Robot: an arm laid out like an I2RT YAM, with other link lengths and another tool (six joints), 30 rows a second.
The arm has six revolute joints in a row. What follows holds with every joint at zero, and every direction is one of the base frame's. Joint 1 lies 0.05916 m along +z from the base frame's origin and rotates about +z. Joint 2 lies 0.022 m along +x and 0.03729 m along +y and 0.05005 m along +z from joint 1 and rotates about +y. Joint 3 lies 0.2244 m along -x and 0.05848 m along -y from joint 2 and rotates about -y. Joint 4 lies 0.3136 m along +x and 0.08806 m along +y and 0.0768 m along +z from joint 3 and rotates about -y. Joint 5 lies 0.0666 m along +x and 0.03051 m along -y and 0.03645 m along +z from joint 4 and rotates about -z. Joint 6 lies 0.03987 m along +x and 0.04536 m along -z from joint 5 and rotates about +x. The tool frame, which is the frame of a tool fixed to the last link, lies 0.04 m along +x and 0.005 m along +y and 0.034 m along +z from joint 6; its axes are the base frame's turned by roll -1.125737, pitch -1.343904 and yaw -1.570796 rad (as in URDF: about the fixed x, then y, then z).
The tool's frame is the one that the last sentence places.
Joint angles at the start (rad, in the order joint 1, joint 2, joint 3, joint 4, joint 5, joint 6):
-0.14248 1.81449 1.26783 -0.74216 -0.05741 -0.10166
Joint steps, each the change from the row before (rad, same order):
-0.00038 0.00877 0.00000 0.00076 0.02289 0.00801
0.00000 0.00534 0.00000 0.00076 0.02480 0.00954
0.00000 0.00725 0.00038 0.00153 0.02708 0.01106
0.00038 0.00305 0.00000 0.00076 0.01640 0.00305
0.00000 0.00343 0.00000 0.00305 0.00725 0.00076
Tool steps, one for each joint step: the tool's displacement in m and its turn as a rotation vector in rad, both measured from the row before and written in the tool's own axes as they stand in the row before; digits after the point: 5 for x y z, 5 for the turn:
-0.00066 0.00391 0.00222 -0.02383 -0.00071 0.01002
-0.00020 0.00318 0.00105 -0.02519 0.00314 0.00919
-0.00017 0.00363 0.00155 -0.02757 0.00360 0.01051
-0.00010 0.00170 0.00065 -0.01646 0.00137 0.00225
0.00008 0.00109 0.00100 -0.00722 0.00101 0.00035

